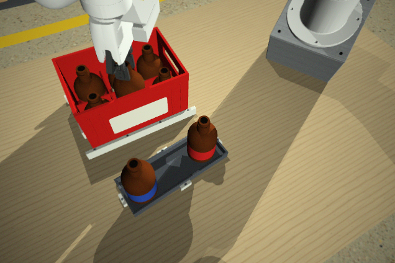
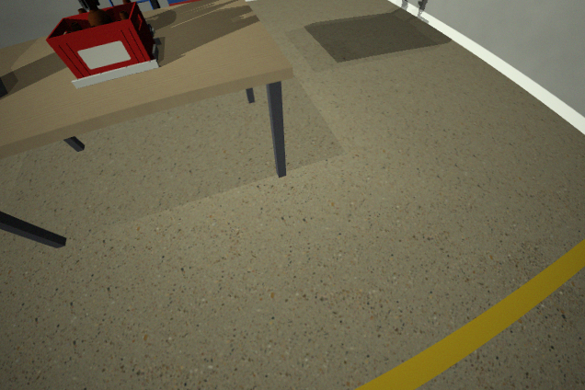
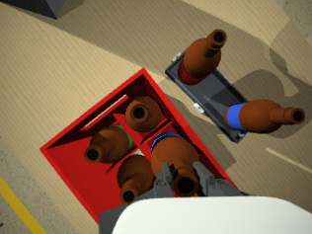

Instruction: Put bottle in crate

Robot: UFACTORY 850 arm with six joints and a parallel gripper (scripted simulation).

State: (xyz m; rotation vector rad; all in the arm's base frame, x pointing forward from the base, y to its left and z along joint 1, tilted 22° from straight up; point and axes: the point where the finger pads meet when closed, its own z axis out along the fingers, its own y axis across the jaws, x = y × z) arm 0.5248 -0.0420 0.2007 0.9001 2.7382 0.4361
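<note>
The red crate is 4 cm to the right of my hand and 13 cm below it. The rest, counted from my hand: grey tray: 4 cm behind, 18 cm to the left, 21 cm below; then blue-banded bottle: 5 cm ahead, 20 cm to the left, 13 cm below.
</note>
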